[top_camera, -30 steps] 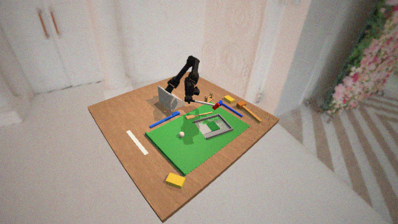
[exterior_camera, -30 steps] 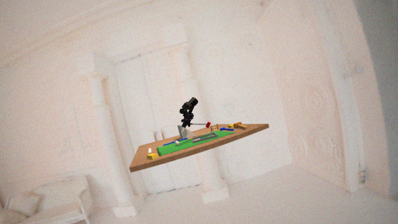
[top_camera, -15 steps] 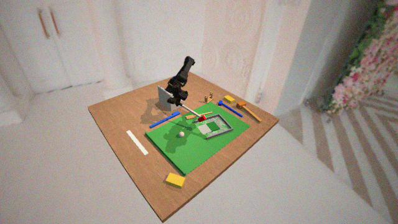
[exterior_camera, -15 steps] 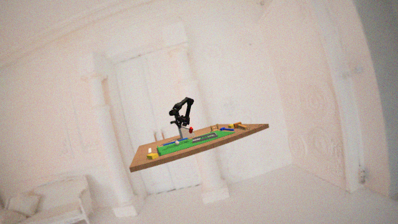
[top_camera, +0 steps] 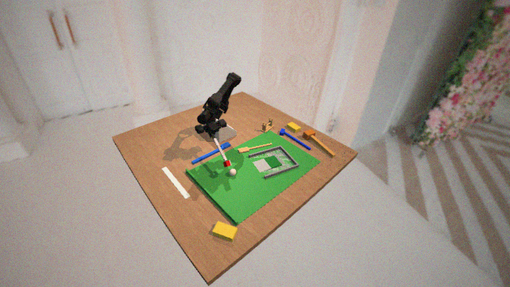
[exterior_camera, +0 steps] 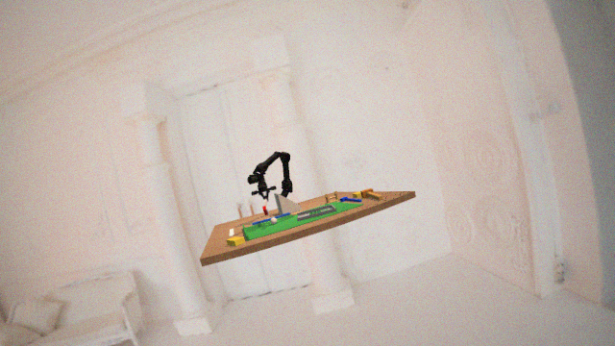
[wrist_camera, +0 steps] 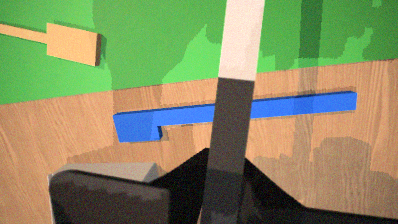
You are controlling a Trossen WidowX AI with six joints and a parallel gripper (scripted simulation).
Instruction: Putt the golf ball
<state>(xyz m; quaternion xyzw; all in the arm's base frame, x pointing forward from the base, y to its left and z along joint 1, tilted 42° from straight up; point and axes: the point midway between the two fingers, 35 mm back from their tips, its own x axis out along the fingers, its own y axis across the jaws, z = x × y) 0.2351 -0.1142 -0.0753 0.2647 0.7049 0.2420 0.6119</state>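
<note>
The red putter is 12 cm ahead of my gripper tip. Round my gripper tip: green mat: 25 cm ahead, 18 cm to the left, 14 cm below; white golf ball: 23 cm ahead, 12 cm below, 2 cm to the left; white strip: 30 cm to the right, 14 cm below, 11 cm ahead.
</note>
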